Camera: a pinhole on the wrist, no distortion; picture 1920 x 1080 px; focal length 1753.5 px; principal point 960.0 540.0 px. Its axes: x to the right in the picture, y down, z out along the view. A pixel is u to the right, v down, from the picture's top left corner.
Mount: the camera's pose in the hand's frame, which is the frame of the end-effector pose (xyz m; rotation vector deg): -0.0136 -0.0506 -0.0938 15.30 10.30 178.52
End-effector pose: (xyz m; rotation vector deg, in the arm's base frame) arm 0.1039 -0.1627 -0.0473 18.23 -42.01 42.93
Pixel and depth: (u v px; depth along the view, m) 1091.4 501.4 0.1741
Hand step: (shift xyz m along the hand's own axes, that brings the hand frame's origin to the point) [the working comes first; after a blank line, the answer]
In the camera's frame: 0.0130 -0.0038 0.1741

0.0032 -0.0268 0.0784
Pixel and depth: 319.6 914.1 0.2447
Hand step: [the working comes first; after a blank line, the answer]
In the camera's frame: -0.0894 0.0522 0.2447

0.1161 -0.0764 0.1366
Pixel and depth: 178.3 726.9 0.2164
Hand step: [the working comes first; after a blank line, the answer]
In the camera's frame: -0.0965 0.0231 0.2164

0.1183 -0.0508 0.1044
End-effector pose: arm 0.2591 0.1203 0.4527 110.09 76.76 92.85
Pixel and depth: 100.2 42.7 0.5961
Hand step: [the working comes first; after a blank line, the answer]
In the camera's frame: -0.2923 -0.1691 0.5961

0.3757 0.1794 0.4209
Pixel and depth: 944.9 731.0 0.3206
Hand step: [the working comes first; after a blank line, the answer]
In the camera's frame: -0.0028 0.0349 0.3206

0.0437 -0.0490 0.2236
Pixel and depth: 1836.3 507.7 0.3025
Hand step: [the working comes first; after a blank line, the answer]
In the camera's frame: 0.1512 -0.0056 0.3025

-0.1111 -0.0079 0.2272
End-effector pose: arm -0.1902 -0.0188 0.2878 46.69 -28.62 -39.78
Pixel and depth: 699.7 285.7 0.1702
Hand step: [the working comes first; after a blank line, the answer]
In the camera's frame: -0.0253 -0.0247 0.1702

0.0402 -0.0073 0.0657
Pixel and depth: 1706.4 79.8 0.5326
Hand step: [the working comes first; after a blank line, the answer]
In the camera's frame: 0.2267 -0.1398 0.5326

-0.1465 0.1529 0.4498
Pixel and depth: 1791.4 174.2 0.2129
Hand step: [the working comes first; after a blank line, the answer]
In the camera's frame: 0.1009 -0.0444 0.2129

-0.0769 0.0196 0.1266
